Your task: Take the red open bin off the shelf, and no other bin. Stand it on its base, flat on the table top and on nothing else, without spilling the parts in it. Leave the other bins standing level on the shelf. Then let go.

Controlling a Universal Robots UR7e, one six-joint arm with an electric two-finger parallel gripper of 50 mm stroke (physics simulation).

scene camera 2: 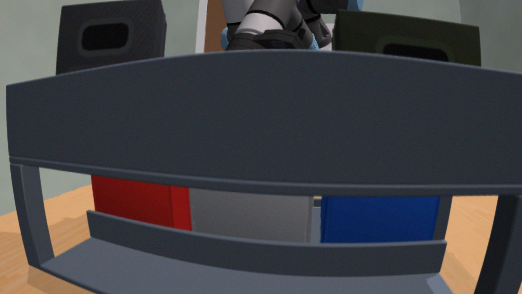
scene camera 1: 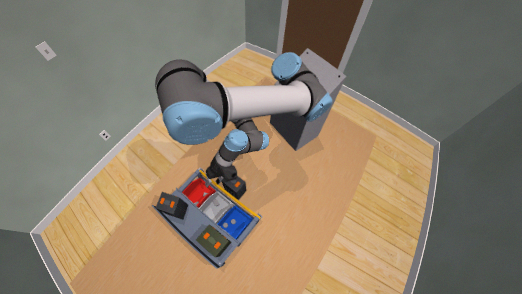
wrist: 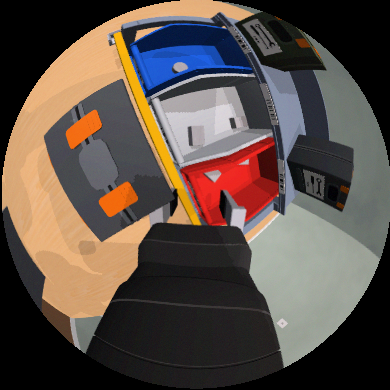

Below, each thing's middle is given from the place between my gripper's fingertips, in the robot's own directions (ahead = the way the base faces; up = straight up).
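Blue bin (scene camera 2: 343, 219): 170 mm to the left of my hand, 130 mm ahead of it, 30 mm below it. Counted from my hand as well, the red open bin (scene camera 2: 164, 205) is 80 mm ahead, 50 mm to the right and 30 mm below; the grey-white bin (scene camera 2: 284, 218) is 110 mm ahead, 60 mm to the left and 30 mm below. Relative to the yellow bar (wrist: 147, 117), my hand is 10 mm above, 10 mm short of it and 90 mm to the right of it.
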